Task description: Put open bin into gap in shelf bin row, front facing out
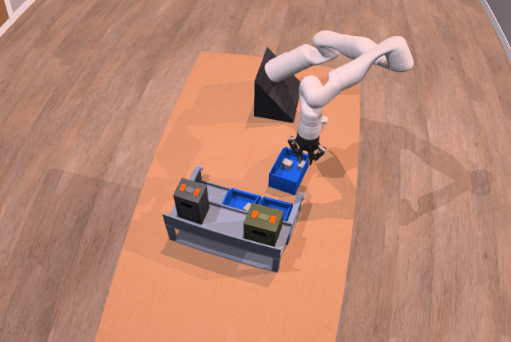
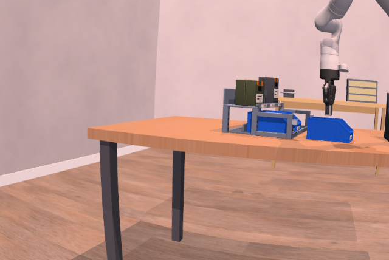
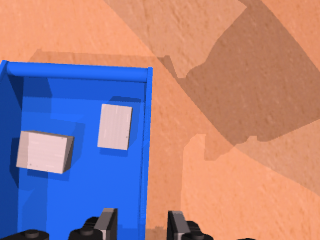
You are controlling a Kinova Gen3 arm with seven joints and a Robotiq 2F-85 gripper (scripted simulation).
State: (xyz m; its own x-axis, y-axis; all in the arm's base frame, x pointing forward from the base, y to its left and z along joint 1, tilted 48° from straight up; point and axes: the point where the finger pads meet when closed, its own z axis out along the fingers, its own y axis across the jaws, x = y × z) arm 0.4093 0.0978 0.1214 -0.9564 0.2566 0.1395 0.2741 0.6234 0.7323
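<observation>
The grey block lies 5 cm behind my hand, 6 cm to the right of it and 9 cm below it. Also, from my hand: grey shelf: 22 cm ahead, 20 cm to the right, 4 cm below; then dark grey box: 27 cm ahead, 33 cm to the right, 6 cm above; then olive box: 31 cm ahead, 11 cm to the right, 4 cm above.
</observation>
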